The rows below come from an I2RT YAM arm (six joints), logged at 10 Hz.
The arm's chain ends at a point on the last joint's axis. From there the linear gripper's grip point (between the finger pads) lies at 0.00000 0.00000 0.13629 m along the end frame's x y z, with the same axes.
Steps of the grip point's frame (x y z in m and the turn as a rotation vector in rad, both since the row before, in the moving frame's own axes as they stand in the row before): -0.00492, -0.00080, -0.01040, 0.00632, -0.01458, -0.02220; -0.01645, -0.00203, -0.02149, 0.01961, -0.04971, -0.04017; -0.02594, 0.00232, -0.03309, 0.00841, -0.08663, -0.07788; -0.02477, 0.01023, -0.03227, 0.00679, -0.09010, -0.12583; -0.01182, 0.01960, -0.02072, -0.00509, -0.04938, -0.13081; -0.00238, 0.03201, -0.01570, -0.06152, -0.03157, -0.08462; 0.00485, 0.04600, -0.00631, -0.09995, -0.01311, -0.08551; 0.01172, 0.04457, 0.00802, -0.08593, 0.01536, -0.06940; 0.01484, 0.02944, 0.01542, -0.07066, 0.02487, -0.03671
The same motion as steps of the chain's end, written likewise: -0.00292, 0.00004, -0.01038, 0.00632, -0.01458, -0.02220; -0.00963, 0.00050, -0.02130, 0.01961, -0.04971, -0.04017; -0.01412, 0.00300, -0.03257, 0.00841, -0.08663, -0.07788; -0.01248, 0.01038, -0.03171, 0.00679, -0.09010, -0.12583; -0.00516, 0.01847, -0.02055, -0.00509, -0.04938, -0.13081; 0.00156, 0.02346, -0.01537, -0.06152, -0.03157, -0.08462; 0.00605, 0.03234, -0.00562, -0.09995, -0.01311, -0.08551; 0.00922, 0.03296, 0.00854, -0.08593, 0.01536, -0.06940; 0.01128, 0.01988, 0.01580, -0.07066, 0.02487, -0.03671
